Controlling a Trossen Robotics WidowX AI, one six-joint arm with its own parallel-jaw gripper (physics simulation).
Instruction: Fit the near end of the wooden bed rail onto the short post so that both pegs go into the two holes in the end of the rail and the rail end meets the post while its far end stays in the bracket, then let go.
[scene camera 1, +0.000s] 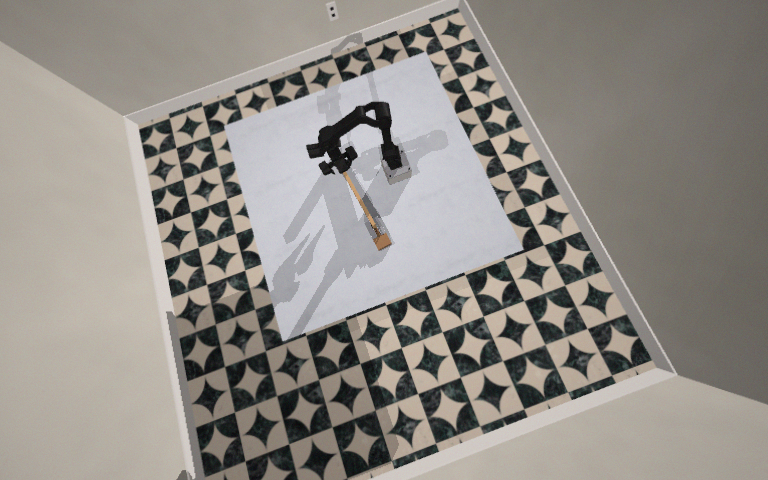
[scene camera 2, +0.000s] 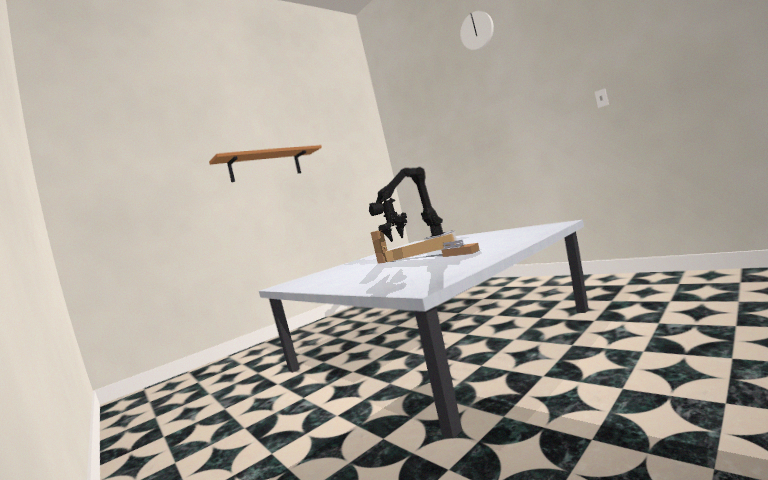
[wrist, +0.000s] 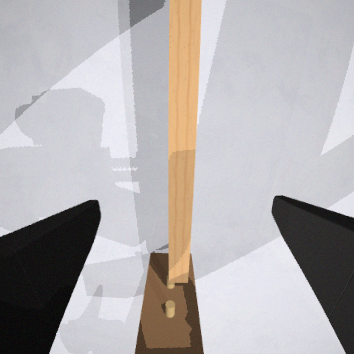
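Seen in the pictures: gripper, fingertip midpoint: (scene camera 2: 397, 240) (wrist: 187, 206); arm's base, link origin: (scene camera 1: 394, 163) (scene camera 2: 437, 234).
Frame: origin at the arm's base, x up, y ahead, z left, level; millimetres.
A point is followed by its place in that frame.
Observation:
The wooden bed rail (scene camera 1: 360, 198) @[x 6, y 231, z 123 mm] (scene camera 2: 419, 247) @[x -23, y 252, z 90 mm] (wrist: 183, 125) @[x -7, y 259, z -10 mm] slopes down to its near end, low beside the foot of the short post (scene camera 2: 378, 246) @[x 15, y 302, z -173 mm] (wrist: 155, 320) @[x 12, y 264, z -165 mm]. In the wrist view the upper peg (wrist: 170, 309) @[x 8, y 275, z -153 mm] is bare. The lower peg (wrist: 171, 286) @[x -24, y 276, z -161 mm] is partly hidden by the rail end, which sits off to its right. The holes do not show. The far end is at the grey bracket (scene camera 2: 453, 244) @[x -30, y 222, z 290 mm] by a brown wooden block (scene camera 1: 382, 241) @[x -44, y 200, z 363 mm] (scene camera 2: 461, 250) @[x -59, y 242, z 346 mm]; how it sits there is too small to tell. My gripper (scene camera 1: 339, 164) @[x 33, y 266, z -47 mm] (scene camera 2: 395, 237) @[x 33, y 266, z -47 mm] (wrist: 187, 206) @[x 33, y 266, z -47 mm] is open and empty above the near end, fingers on both sides.
The white table (scene camera 1: 453, 215) @[x -80, y -201, z 354 mm] (scene camera 2: 351, 283) @[x -80, y 693, z 83 mm] carries the parts and the arm's grey base (scene camera 1: 398, 174) @[x 1, y 4, z 68 mm]. The arm arches above the table from its base to the near end. A wall shelf (scene camera 2: 266, 153) hangs away from the table.

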